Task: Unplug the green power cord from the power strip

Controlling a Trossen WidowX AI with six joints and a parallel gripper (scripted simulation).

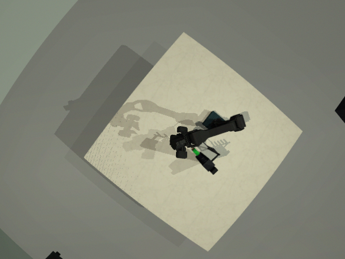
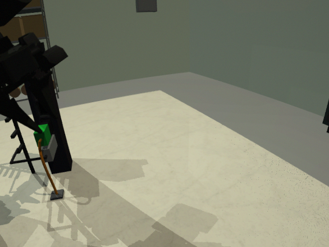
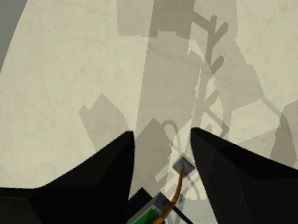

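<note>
My gripper tip is now 5 cm past the green plug, 15 cm to the right of it and 6 cm above it. From my gripper tip the other things lie so: anchor plate (5 cm behind, 9 cm to the left, 22 cm below).
</note>
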